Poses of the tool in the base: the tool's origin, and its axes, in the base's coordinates. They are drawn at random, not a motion.
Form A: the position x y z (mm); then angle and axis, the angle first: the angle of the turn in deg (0 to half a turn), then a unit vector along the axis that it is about.
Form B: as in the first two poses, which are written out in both.
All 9 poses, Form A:
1: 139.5 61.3 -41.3 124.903 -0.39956 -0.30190 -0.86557
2: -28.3 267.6 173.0 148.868 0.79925 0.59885 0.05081
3: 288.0 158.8 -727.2 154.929 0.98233 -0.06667 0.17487
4: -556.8 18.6 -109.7 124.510 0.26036 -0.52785 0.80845
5: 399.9 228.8 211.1 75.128 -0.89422 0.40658 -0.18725
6: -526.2 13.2 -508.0 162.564 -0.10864 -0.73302 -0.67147
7: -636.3 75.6 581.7 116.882 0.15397 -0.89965 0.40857
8: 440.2 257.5 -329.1 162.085 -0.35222 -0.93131 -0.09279
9: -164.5 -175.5 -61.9 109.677 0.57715 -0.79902 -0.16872
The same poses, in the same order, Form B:
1: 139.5 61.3 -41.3 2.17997 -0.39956 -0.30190 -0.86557
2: -28.3 267.6 173.0 2.59824 0.79925 0.59885 0.05081
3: 288.0 158.8 -727.2 2.70402 0.98233 -0.06667 0.17487
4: -556.8 18.6 -109.7 2.17311 0.26036 -0.52785 0.80845
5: 399.9 228.8 211.1 1.31123 -0.89422 0.40658 -0.18725
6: -526.2 13.2 -508.0 2.83728 -0.10864 -0.73302 -0.67147
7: -636.3 75.6 581.7 2.03998 0.15397 -0.89965 0.40857
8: 440.2 257.5 -329.1 2.82892 -0.35222 -0.93131 -0.09279
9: -164.5 -175.5 -61.9 1.91422 0.57715 -0.79902 -0.16872
